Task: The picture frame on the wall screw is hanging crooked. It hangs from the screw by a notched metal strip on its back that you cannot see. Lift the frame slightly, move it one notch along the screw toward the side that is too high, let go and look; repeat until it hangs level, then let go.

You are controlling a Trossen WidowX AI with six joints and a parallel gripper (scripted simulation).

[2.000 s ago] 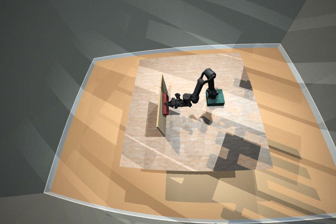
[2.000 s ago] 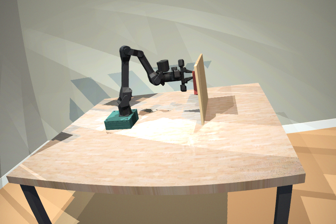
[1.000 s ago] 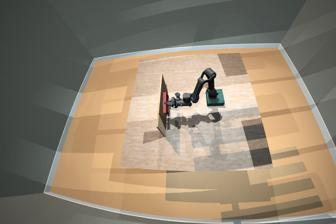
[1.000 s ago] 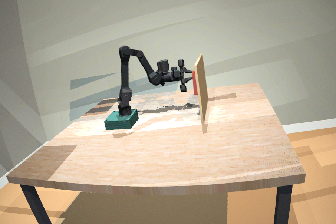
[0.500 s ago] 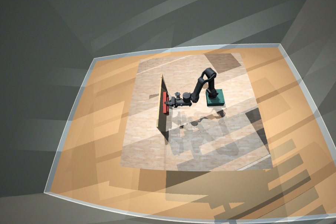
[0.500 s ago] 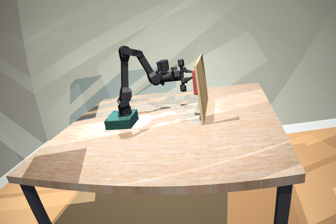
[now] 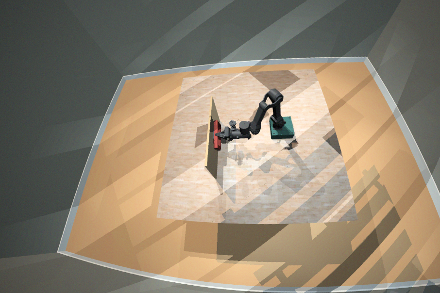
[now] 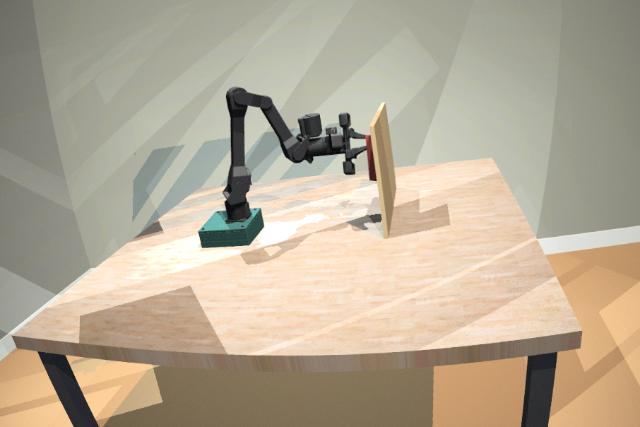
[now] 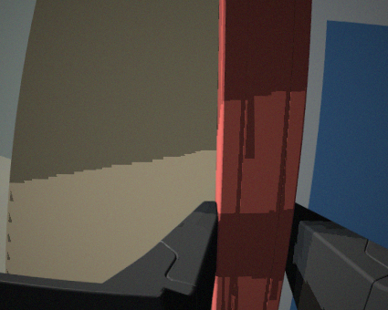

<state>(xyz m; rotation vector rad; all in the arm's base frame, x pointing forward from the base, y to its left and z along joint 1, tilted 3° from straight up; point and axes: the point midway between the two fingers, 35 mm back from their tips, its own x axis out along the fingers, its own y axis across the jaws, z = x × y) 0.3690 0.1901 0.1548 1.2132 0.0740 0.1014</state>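
My gripper tip is 50 mm above the picture frame, 20 mm to the left of it and 10 mm short of it. Round my gripper tip: wall panel 70 mm below, 20 mm ahead.
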